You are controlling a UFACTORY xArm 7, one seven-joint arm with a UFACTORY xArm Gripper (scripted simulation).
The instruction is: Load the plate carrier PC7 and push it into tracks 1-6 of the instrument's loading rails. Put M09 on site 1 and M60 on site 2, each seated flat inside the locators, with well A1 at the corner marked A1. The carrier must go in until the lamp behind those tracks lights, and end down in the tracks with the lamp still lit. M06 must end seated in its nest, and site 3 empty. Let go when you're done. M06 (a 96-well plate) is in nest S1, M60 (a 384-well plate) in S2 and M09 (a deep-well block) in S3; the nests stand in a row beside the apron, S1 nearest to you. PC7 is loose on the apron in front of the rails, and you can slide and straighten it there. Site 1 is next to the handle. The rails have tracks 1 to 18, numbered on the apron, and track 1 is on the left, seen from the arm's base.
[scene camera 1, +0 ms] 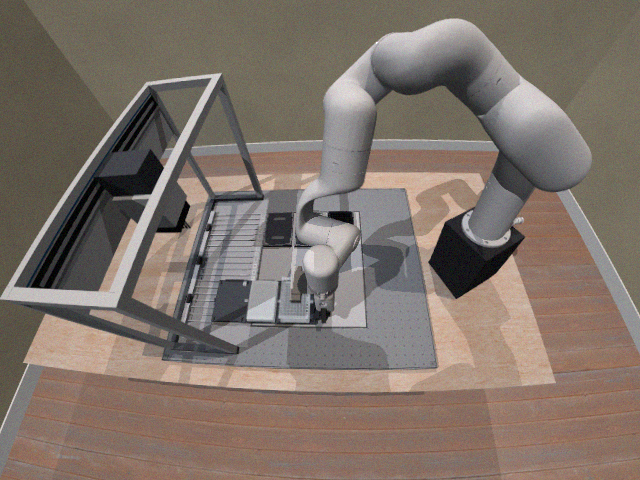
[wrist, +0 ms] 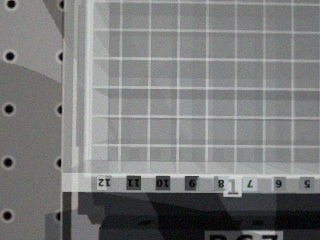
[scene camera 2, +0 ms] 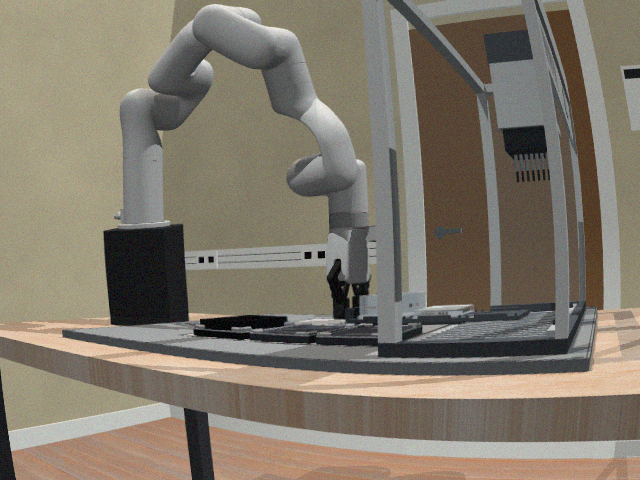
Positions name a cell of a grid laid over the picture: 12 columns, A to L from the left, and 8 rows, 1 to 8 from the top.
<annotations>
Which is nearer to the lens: the dark carrier PC7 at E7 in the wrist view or the deep-well block M09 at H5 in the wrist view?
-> The deep-well block M09.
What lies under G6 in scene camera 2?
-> The gripper.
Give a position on a dark carrier PC7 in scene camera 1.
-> E6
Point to a nest S2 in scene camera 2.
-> E6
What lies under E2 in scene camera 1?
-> A frame post.
</annotations>
